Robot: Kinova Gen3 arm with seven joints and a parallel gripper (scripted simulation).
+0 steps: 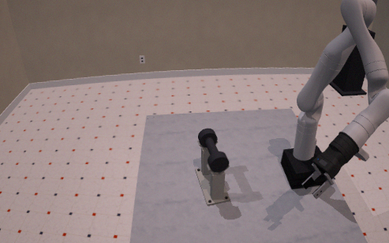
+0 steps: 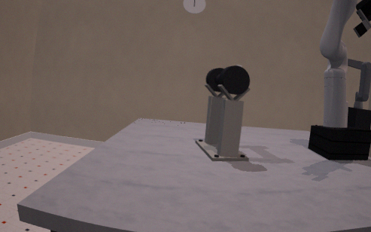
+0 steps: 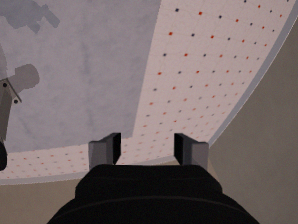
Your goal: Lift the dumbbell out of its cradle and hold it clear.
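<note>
The black dumbbell is 390 mm to the right of my hand, 220 mm ahead of it and 140 mm below it. The rest, counted from my hand: grey cradle: 390 mm to the right, 260 mm below, 220 mm ahead.
</note>
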